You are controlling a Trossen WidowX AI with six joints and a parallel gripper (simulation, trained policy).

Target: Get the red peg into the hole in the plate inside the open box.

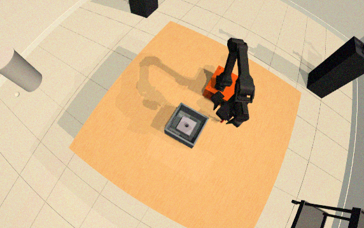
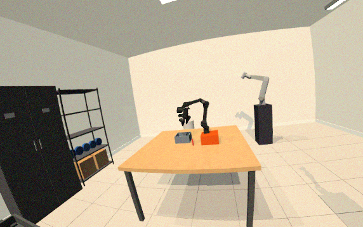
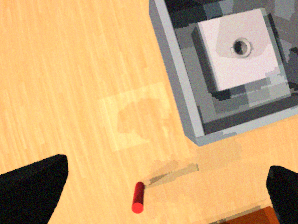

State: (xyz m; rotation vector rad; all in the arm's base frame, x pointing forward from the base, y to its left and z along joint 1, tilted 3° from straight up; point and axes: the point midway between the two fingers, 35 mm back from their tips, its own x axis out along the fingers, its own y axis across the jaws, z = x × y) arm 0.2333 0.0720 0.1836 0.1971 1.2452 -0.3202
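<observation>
Now: gripper tip 8 cm past the red peg, 5 cm to the right of it and 21 cm above it. Round my gripper tip: grey box: 7 cm ahead, 13 cm to the right, 22 cm below; then pale plate: 7 cm ahead, 13 cm to the right, 20 cm below.
</observation>
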